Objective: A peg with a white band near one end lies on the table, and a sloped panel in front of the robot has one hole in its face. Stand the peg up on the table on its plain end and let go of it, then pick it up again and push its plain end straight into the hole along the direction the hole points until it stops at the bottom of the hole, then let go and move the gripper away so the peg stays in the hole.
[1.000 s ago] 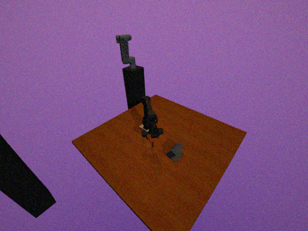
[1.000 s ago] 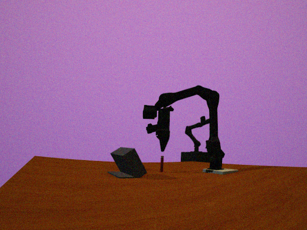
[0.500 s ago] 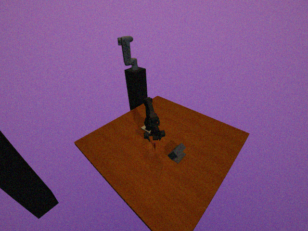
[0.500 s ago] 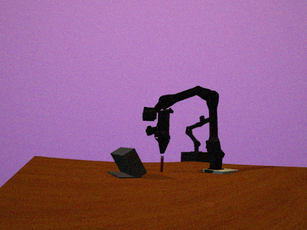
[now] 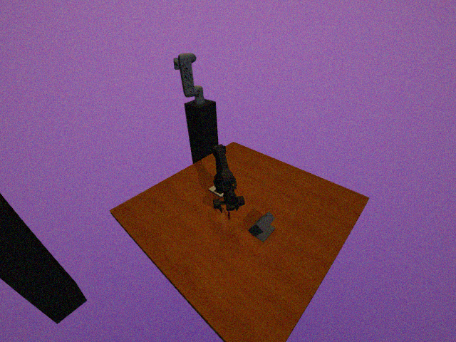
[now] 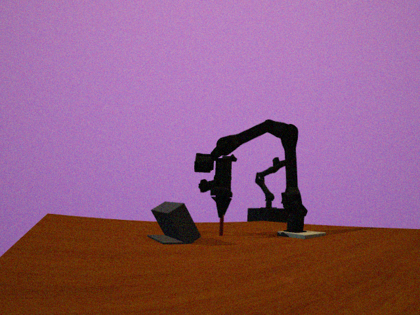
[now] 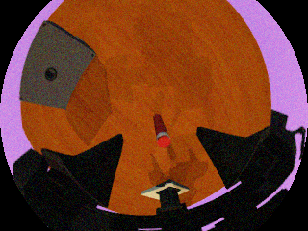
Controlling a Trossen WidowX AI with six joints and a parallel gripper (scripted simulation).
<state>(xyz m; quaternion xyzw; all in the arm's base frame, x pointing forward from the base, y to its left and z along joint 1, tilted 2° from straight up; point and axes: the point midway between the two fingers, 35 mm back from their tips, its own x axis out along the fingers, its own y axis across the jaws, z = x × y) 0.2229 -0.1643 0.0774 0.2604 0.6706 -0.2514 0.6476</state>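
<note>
Right now my gripper tip is 1 cm above the red peg. From my gripper tip the other things lie so: sloped grey panel 21 cm ahead, 5 cm to the left, 2 cm below.
</note>
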